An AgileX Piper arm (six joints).
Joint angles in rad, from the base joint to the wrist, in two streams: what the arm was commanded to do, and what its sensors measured. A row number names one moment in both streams.
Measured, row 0:
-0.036 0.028 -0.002 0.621 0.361 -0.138
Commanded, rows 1 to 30:
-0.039 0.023 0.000 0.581 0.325 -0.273
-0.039 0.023 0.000 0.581 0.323 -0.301
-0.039 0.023 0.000 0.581 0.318 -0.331
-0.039 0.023 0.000 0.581 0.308 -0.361
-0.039 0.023 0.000 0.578 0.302 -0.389
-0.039 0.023 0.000 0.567 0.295 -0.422
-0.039 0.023 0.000 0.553 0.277 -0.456
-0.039 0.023 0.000 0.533 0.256 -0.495
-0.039 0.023 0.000 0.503 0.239 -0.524
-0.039 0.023 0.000 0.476 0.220 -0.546
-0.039 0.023 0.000 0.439 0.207 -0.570
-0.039 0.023 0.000 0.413 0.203 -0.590
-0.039 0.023 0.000 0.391 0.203 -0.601
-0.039 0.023 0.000 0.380 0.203 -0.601
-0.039 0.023 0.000 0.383 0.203 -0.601
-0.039 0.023 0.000 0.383 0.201 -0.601
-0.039 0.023 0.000 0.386 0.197 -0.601
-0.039 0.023 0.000 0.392 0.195 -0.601
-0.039 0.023 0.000 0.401 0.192 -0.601
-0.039 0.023 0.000 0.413 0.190 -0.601
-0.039 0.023 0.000 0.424 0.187 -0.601
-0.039 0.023 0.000 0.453 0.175 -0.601
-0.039 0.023 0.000 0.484 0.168 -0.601
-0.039 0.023 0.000 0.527 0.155 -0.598
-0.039 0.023 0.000 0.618 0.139 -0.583
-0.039 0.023 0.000 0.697 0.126 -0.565
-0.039 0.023 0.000 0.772 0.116 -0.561
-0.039 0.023 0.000 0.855 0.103 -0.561
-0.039 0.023 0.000 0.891 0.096 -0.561
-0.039 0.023 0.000 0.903 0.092 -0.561
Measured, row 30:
-0.036 0.028 -0.002 0.729 0.144 -0.571
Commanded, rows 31 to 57:
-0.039 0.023 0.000 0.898 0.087 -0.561
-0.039 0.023 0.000 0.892 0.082 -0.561
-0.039 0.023 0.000 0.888 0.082 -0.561
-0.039 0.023 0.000 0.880 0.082 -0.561
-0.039 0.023 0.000 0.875 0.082 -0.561
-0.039 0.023 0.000 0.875 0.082 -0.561
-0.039 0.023 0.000 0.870 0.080 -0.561
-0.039 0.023 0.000 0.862 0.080 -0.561
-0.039 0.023 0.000 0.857 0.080 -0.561
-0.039 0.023 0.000 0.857 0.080 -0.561
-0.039 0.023 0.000 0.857 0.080 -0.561
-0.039 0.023 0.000 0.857 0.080 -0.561
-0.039 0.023 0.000 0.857 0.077 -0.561
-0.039 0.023 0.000 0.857 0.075 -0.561
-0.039 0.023 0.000 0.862 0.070 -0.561
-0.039 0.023 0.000 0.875 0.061 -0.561
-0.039 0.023 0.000 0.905 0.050 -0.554
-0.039 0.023 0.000 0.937 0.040 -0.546
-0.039 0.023 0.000 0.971 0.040 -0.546
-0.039 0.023 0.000 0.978 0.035 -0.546
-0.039 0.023 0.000 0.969 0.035 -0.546
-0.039 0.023 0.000 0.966 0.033 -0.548
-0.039 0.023 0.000 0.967 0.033 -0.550
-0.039 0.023 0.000 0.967 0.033 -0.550
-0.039 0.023 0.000 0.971 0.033 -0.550
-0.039 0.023 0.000 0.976 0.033 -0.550
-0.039 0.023 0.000 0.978 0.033 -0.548
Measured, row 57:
-0.036 0.028 -0.002 0.965 0.046 -0.546
